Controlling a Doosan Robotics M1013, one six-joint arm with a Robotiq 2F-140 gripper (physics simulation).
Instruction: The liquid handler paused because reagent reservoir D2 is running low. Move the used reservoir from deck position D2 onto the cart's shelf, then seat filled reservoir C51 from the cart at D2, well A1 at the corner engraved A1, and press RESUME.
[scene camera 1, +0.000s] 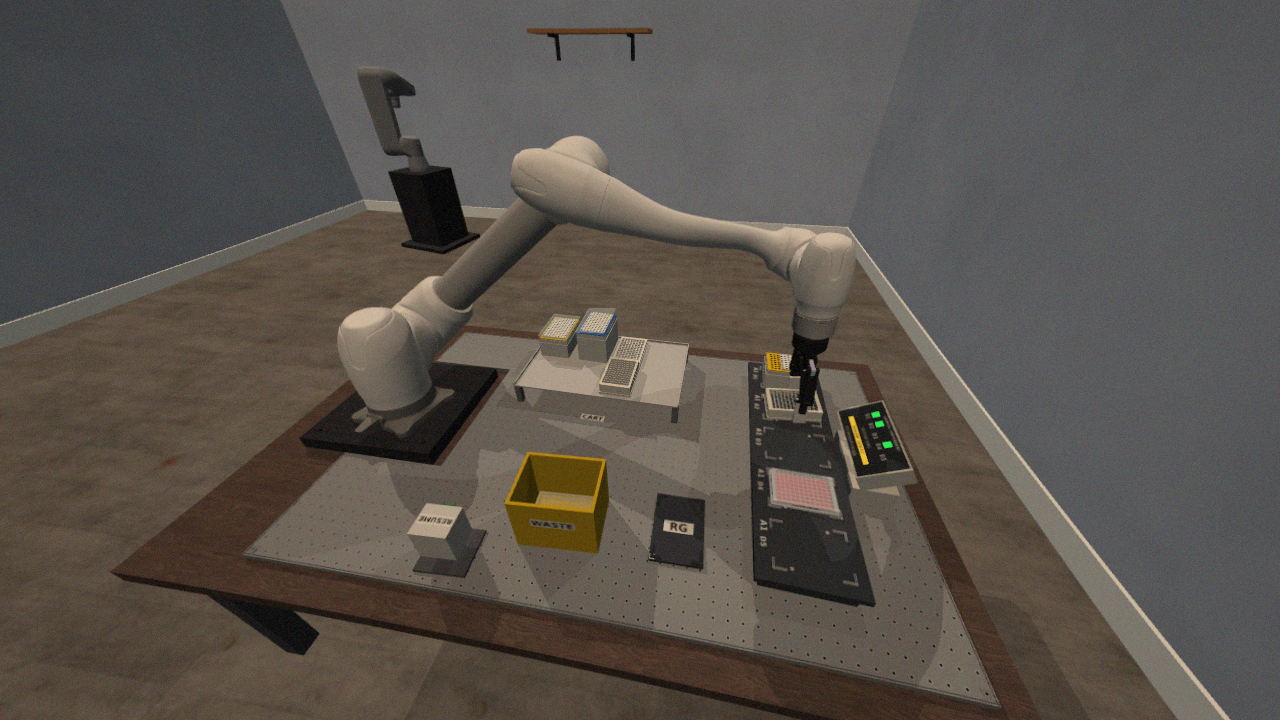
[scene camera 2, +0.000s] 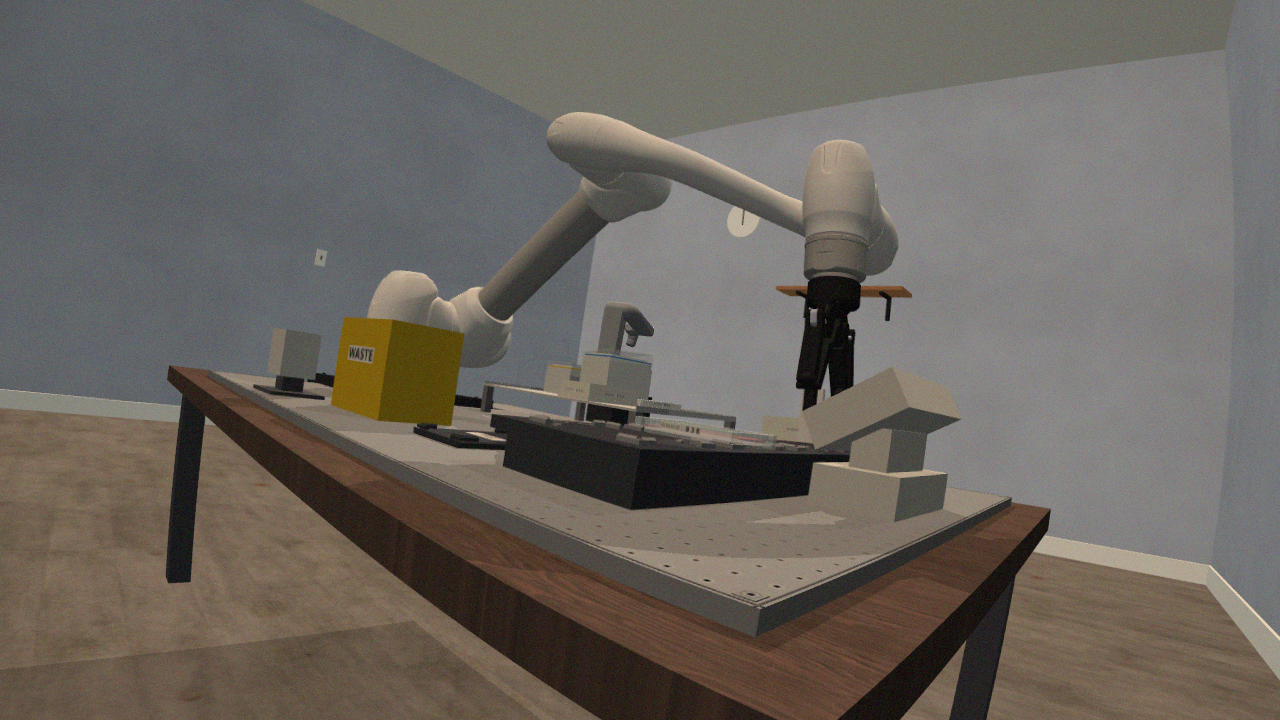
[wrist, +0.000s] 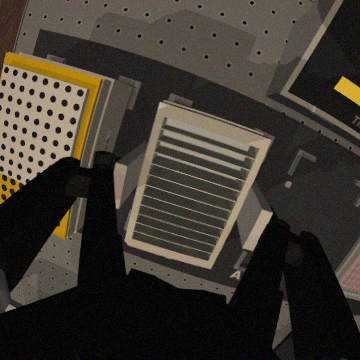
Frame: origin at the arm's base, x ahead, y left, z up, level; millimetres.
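Seen in the pictures: gripper, fingertip midpoint: (scene camera 1: 794, 409) (wrist: 193, 173); arm's base, origin of the base link: (scene camera 1: 406, 407).
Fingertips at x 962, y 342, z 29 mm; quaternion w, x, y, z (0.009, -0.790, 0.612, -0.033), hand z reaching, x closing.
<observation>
Pixels of each thing's middle, then the offset from my fingertips to it. "spot": a spot on its surface instead.
- used reservoir, body centre: (wrist: 189, 190) (scene camera 1: 791, 404) 10 mm back, 2 mm right, 17 mm up
- white RESUME button, body centre: (scene camera 2: 292, 362) (scene camera 1: 443, 536) 580 mm back, 600 mm right, 2 mm up
- yellow-rimmed tip box, body centre: (wrist: 52, 143) (scene camera 1: 788, 371) 33 mm back, 116 mm left, 30 mm up
- tilted screen, surface spot: (scene camera 2: 886, 407) spot: 207 mm ahead, 195 mm right, 53 mm up
- pink plate, body centre: (scene camera 2: 704, 432) (scene camera 1: 802, 490) 33 mm ahead, 250 mm right, 5 mm up
- yellow WASTE bin, body centre: (scene camera 2: 395, 370) (scene camera 1: 562, 501) 407 mm back, 465 mm right, 18 mm up
- RG pad, body centre: (scene camera 2: 486, 437) (scene camera 1: 678, 527) 185 mm back, 396 mm right, 43 mm down
The used reservoir (scene camera 1: 781, 402) (wrist: 185, 192), a cream ribbed tray, sits at D2 on the black deck (scene camera 1: 787, 445) (scene camera 2: 572, 461) (wrist: 320, 192). My gripper (scene camera 1: 802, 410) (scene camera 2: 824, 395) (wrist: 193, 173) points down over it and is shut on its two long sides; the pads lie against its edges in the wrist view. Two low white trays, a front one (scene camera 1: 619, 377) and one behind (scene camera 1: 630, 348), stand on the cart shelf (scene camera 1: 662, 371); I cannot read which is C51. The white RESUME button (scene camera 1: 440, 530) (scene camera 2: 294, 352) stands near the table's front left.
A yellow-rimmed tip box (scene camera 1: 776, 362) (wrist: 40, 110) stands beside the reservoir. A tilted screen (scene camera 1: 877, 443) (scene camera 2: 886, 407) stands right of the deck. A pink plate (scene camera 1: 803, 491) sits at D4. Two taller boxes (scene camera 1: 559, 333) (scene camera 1: 597, 335) stand on the cart. A yellow WASTE bin (scene camera 1: 558, 528) (scene camera 2: 420, 371) and the RG pad (scene camera 1: 677, 546) are in front.
</observation>
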